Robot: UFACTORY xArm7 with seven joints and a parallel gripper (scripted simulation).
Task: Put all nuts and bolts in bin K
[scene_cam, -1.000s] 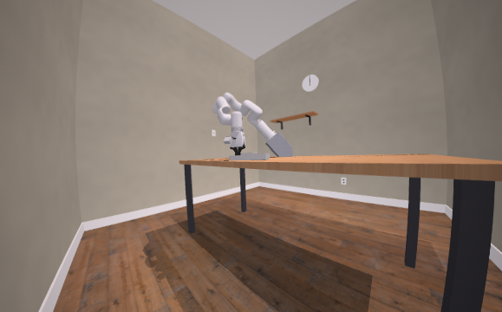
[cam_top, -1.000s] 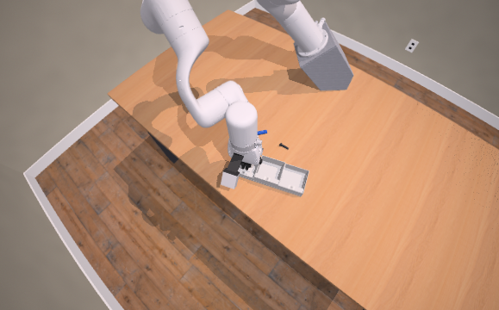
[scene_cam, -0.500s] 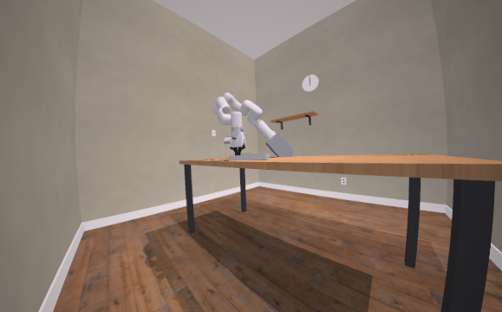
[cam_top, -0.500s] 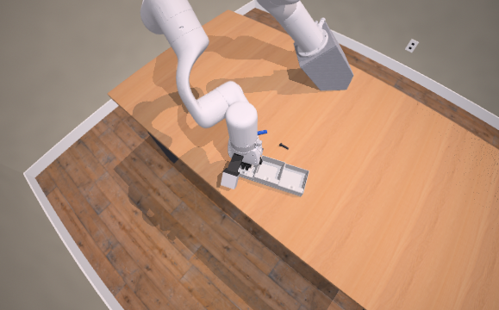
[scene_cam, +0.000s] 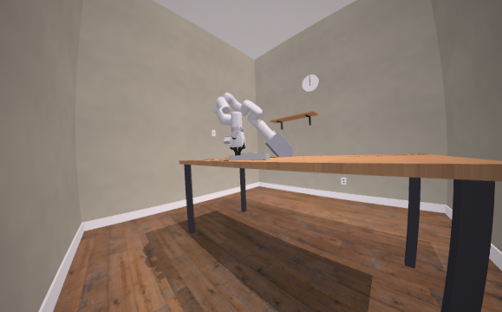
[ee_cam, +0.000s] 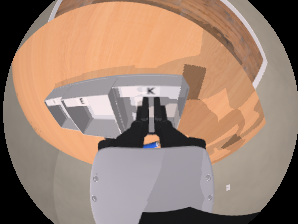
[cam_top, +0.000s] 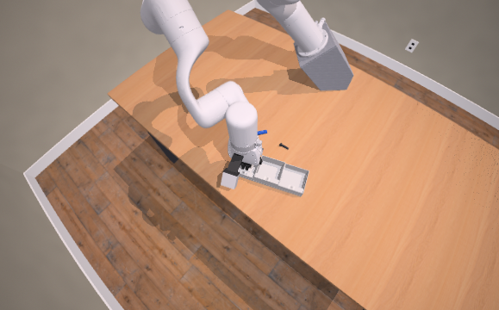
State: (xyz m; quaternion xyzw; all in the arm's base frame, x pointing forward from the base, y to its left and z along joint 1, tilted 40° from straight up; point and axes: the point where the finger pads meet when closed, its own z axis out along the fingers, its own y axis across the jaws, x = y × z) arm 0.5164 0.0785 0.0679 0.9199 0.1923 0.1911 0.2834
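The bin lies 2 cm behind my hand, 8 cm to the left of it and 1 cm below it. Also, from my hand: black bolt 15 cm behind, 6 cm to the left, 3 cm below; then small black part 8 cm behind, 1 cm to the right, 3 cm below; then blue piece 15 cm behind, 4 cm to the right, 3 cm below.
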